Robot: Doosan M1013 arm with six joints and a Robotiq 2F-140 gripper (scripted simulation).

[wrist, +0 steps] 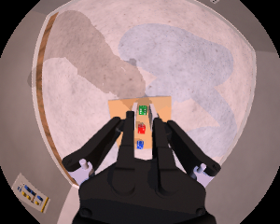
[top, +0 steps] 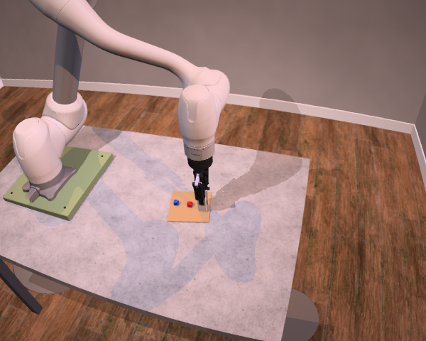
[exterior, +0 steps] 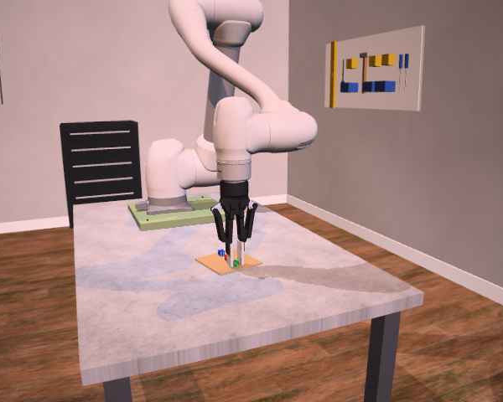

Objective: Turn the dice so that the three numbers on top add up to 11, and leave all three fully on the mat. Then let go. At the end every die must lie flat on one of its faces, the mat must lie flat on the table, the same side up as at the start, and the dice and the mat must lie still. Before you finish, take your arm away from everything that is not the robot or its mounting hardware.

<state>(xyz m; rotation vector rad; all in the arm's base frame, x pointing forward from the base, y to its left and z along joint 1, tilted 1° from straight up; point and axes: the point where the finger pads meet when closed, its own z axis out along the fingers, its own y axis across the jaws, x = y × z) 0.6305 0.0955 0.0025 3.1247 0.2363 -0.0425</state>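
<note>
The green die is 30 mm below my hand. Round my hand: red die (50 mm behind, 10 mm to the right, 30 mm below); then orange mat (50 mm behind, 10 mm to the right, 40 mm below); then blue die (90 mm behind, 10 mm to the right, 30 mm below).
</note>
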